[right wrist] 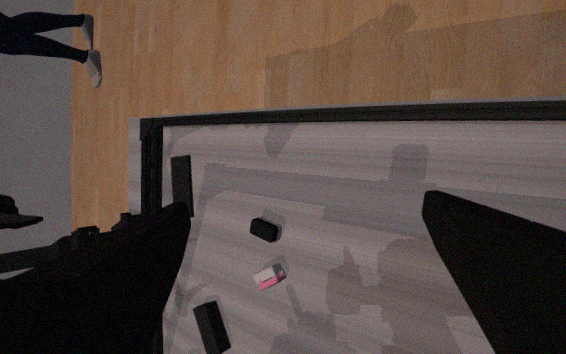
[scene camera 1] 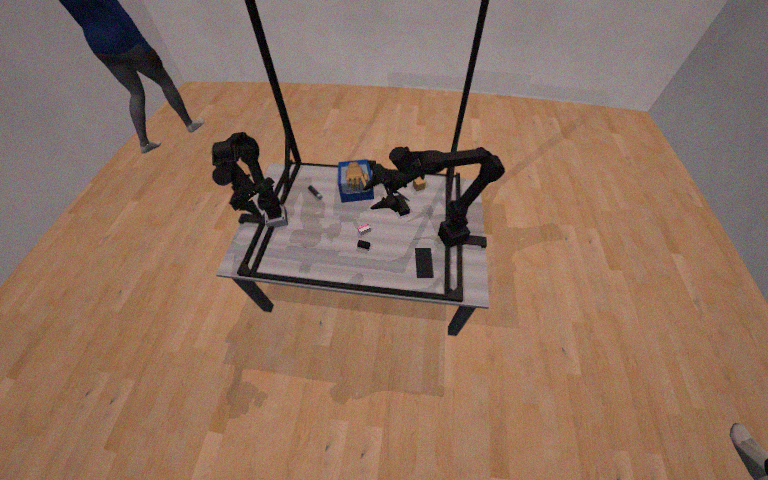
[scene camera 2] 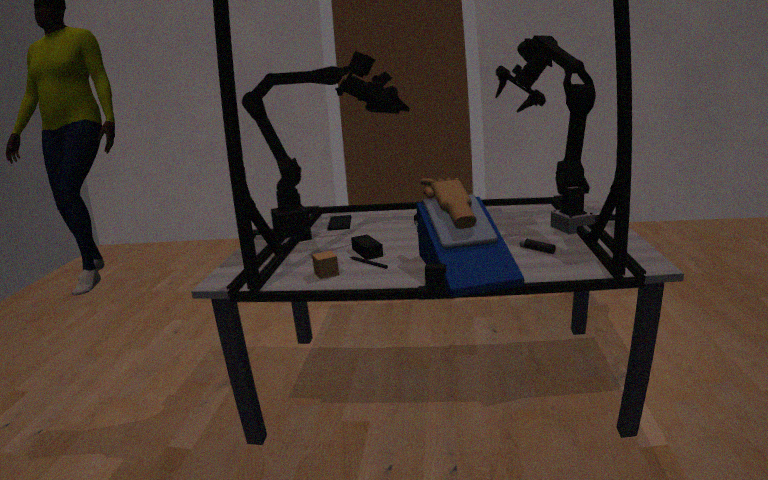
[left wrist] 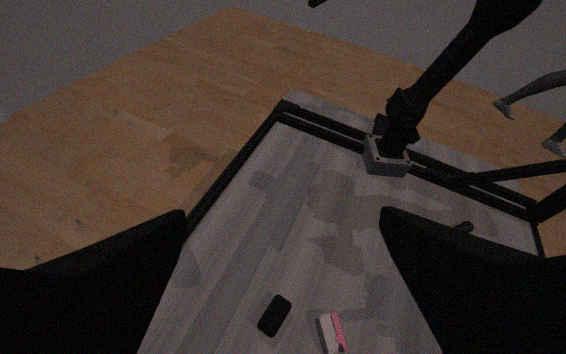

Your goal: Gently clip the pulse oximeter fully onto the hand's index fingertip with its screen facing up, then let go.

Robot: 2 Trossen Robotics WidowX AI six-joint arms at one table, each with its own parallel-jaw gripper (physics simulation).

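Where they show: left gripper, fingertip midpoint: [right wrist: 40, 256] [scene camera 1: 367, 199] [scene camera 2: 404, 111] [left wrist: 284, 218]; right gripper, fingertip midpoint: [right wrist: 306, 208] [scene camera 1: 268, 213] [scene camera 2: 506, 104]; left arm's base, link origin: [scene camera 1: 455, 227] [scene camera 2: 289, 209]; right arm's base, link origin: [scene camera 1: 274, 213] [scene camera 2: 572, 212] [left wrist: 388, 149].
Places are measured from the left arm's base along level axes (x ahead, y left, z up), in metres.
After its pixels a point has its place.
A tan hand [scene camera 1: 356, 172] {x 0.325, y -0.410, z 0.088 m} [scene camera 2: 450, 198] {x 0.309, y -0.459, z 0.067 m} rests on a grey pad on a blue sloped stand [scene camera 1: 355, 196] {x 0.348, y -0.395, z -0.055 m} [scene camera 2: 481, 271] {x 0.274, y -0.647, z -0.057 m}. A small white-and-pink block [scene camera 1: 364, 229] {x 0.373, y -0.186, z -0.064 m} [left wrist: 332, 332] {x 0.371, y -0.197, z -0.064 m} [right wrist: 264, 274] {x 0.376, y -0.190, z -0.064 m} and a small black rounded block [scene camera 1: 363, 245] {x 0.408, y -0.102, z -0.063 m} [left wrist: 275, 316] {x 0.400, y -0.112, z -0.062 m} [right wrist: 264, 230] {x 0.414, y -0.115, z -0.062 m} lie on the table, apart; I cannot tell which is the oximeter. No clip shows on the hand, though its fingertips are small in view. My left gripper [scene camera 1: 370, 197] {x 0.380, y -0.074, z 0.268 m} [scene camera 2: 406, 108] {x 0.380, y -0.074, z 0.268 m} [left wrist: 284, 218] {x 0.380, y -0.074, z 0.268 m} is open and empty, high above the table. My right gripper [scene camera 2: 508, 103] {x 0.726, y -0.144, z 0.270 m} [right wrist: 306, 208] {x 0.726, y -0.144, z 0.270 m} is open and empty, raised near its own base.
A black flat plate [scene camera 1: 423, 262] {x 0.185, y 0.069, z -0.087 m} [scene camera 2: 339, 222] {x 0.176, y 0.054, z -0.087 m} [right wrist: 182, 180] {x 0.196, y 0.079, z -0.087 m}, a wooden cube [scene camera 1: 419, 183] {x 0.010, y -0.347, z -0.045 m} [scene camera 2: 325, 264] {x -0.005, y -0.392, z -0.060 m}, a black box [scene camera 2: 367, 246] {x 0.132, y -0.321, z -0.060 m} [right wrist: 212, 327] {x 0.173, y -0.267, z -0.062 m}, a pen [scene camera 2: 368, 262] {x 0.117, y -0.361, z -0.089 m} and a dark cylinder [scene camera 1: 314, 192] {x 0.537, y -0.520, z -0.071 m} [scene camera 2: 538, 245] {x 0.527, y -0.541, z -0.076 m} lie on the table. Black rails and tall posts frame it.
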